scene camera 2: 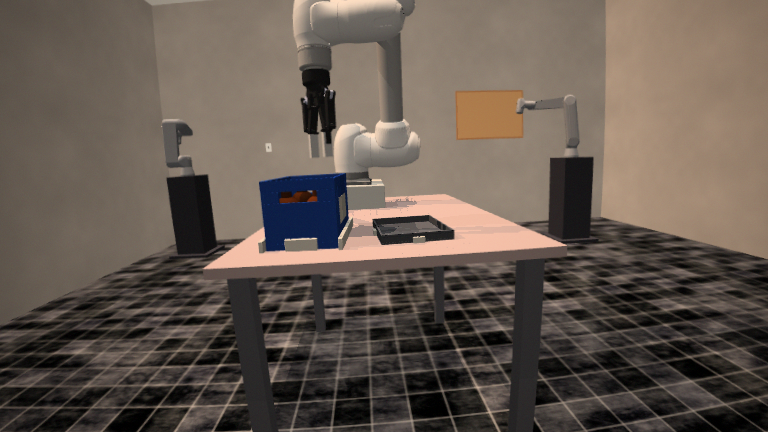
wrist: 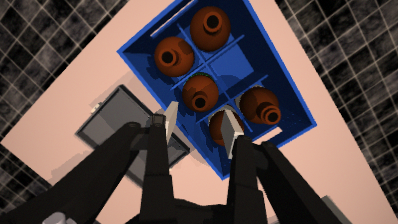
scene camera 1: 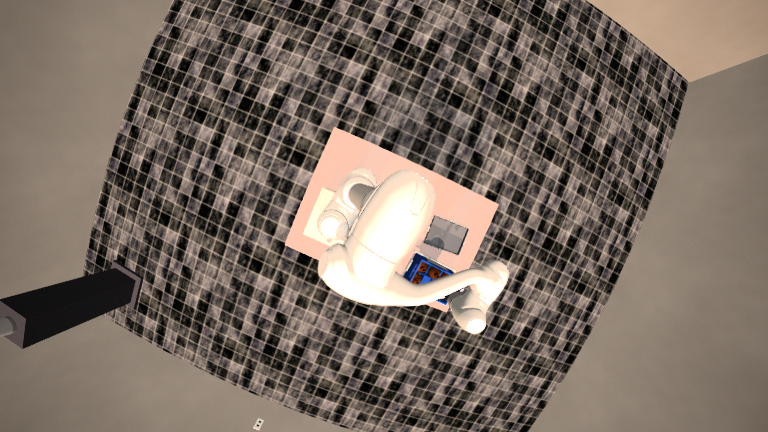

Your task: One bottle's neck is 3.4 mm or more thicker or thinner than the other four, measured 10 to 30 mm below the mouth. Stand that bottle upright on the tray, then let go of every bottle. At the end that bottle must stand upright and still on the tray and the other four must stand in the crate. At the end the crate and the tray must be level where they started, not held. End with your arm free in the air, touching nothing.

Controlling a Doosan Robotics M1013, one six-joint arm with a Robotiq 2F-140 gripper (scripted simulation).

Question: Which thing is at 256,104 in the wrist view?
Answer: A glass bottle.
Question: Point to a dark tray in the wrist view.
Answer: At 117,109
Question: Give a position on a blue crate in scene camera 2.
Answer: At 325,219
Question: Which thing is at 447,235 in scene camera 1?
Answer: A dark tray.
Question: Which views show the dark tray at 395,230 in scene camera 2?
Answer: Scene camera 2, the wrist view and scene camera 1: all of them.
